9 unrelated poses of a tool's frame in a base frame.
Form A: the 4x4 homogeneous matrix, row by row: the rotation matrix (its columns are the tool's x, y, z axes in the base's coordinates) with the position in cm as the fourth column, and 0 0 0 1 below. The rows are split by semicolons.
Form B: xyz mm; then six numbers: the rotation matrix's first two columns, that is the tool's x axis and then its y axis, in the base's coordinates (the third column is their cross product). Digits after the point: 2 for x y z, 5 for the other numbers.
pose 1, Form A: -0.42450 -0.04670 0.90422 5.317; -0.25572 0.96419 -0.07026 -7.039; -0.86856 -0.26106 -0.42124 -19.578; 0 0 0 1
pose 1, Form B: 53.17 -70.39 -195.78 -0.42450 -0.25572 -0.86856 -0.04670 0.96419 -0.26106
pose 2, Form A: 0.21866 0.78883 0.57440 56.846; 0.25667 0.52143 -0.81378 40.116; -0.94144 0.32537 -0.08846 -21.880; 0 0 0 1
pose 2, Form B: 568.46 401.16 -218.80 0.21866 0.25667 -0.94144 0.78883 0.52143 0.32537
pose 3, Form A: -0.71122 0.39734 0.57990 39.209; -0.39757 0.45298 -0.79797 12.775; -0.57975 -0.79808 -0.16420 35.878; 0 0 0 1
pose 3, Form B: 392.09 127.75 358.78 -0.71122 -0.39757 -0.57975 0.39734 0.45298 -0.79808
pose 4, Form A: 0.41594 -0.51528 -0.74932 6.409; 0.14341 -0.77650 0.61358 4.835; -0.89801 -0.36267 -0.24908 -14.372; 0 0 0 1
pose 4, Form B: 64.09 48.35 -143.72 0.41594 0.14341 -0.89801 -0.51528 -0.77650 -0.36267
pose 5, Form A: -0.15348 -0.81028 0.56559 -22.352; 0.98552 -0.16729 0.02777 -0.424; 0.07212 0.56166 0.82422 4.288; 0 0 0 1
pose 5, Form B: -223.52 -4.24 42.88 -0.15348 0.98552 0.07212 -0.81028 -0.16729 0.56166
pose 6, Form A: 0.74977 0.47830 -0.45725 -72.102; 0.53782 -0.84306 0.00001 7.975; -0.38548 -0.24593 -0.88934 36.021; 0 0 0 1
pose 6, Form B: -721.02 79.75 360.21 0.74977 0.53782 -0.38548 0.47830 -0.84306 -0.24593
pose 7, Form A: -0.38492 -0.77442 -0.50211 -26.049; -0.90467 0.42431 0.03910 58.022; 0.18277 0.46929 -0.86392 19.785; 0 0 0 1
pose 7, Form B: -260.49 580.22 197.85 -0.38492 -0.90467 0.18277 -0.77442 0.42431 0.46929
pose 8, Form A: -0.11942 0.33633 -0.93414 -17.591; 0.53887 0.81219 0.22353 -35.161; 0.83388 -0.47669 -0.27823 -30.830; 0 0 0 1
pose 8, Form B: -175.91 -351.61 -308.30 -0.11942 0.53887 0.83388 0.33633 0.81219 -0.47669
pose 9, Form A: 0.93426 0.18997 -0.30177 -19.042; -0.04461 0.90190 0.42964 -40.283; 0.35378 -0.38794 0.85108 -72.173; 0 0 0 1
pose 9, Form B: -190.42 -402.83 -721.73 0.93426 -0.04461 0.35378 0.18997 0.90190 -0.38794
